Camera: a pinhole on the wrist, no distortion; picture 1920 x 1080 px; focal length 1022.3 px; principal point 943.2 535.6 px. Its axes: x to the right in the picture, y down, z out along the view. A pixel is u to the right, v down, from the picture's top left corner.
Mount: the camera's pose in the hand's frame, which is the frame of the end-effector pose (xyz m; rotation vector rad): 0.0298 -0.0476 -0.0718 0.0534 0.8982 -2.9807
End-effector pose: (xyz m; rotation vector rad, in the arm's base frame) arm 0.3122 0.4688 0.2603 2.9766 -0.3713 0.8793
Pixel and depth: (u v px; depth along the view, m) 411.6 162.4 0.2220
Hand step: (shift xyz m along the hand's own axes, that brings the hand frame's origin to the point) 0.1367 -0.1008 0.1626
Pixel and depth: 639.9 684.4 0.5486
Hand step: 0.1818 -0.4146 0.3478
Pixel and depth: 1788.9 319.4 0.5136
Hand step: -0.4114 -0.2482 0.3986
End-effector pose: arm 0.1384 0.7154 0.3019 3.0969 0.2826 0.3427
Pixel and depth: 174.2 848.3 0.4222
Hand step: 0.3414 -0.3832 0.2216
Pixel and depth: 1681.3 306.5 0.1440
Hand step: -0.0788 -0.1021 0.0617
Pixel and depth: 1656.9 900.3 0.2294
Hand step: -0.1329 -0.2453 0.0676
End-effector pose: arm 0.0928 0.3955 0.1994 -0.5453 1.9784 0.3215
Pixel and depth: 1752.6 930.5 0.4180
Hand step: -0.3052 -0.4188 0.1738
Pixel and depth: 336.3 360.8 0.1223
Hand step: 0.0985 -0.0965 0.0446
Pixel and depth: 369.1 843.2 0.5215
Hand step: 0.3152 -0.4616 0.2880
